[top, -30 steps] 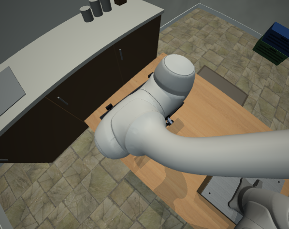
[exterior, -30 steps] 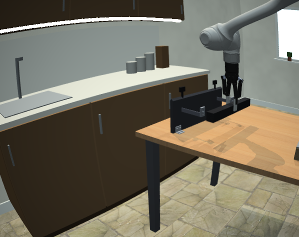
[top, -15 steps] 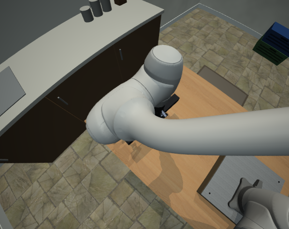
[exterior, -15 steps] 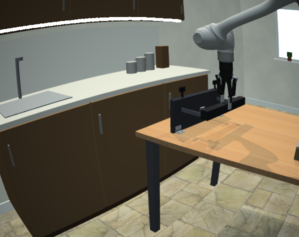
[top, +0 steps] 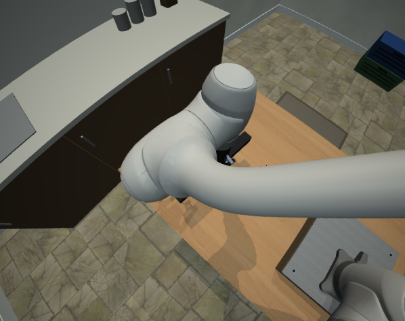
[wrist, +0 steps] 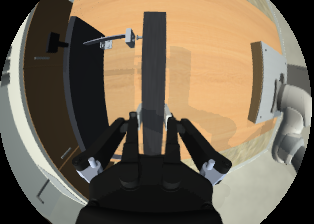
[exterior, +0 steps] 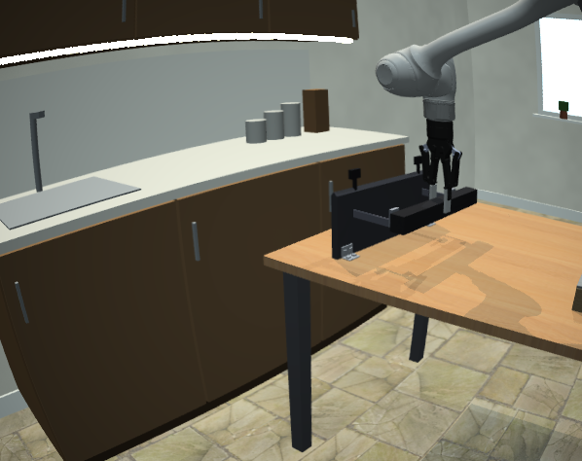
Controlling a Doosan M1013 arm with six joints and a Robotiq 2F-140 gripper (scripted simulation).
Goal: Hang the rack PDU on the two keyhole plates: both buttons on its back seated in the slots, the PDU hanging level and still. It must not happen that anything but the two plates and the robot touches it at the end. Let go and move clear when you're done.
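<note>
Right now the rack PDU is 2 cm ahead of my hand and 2 cm below it. From my hand the other things lie so: black backboard (18 cm ahead, 2 cm to the right, 7 cm below).
</note>
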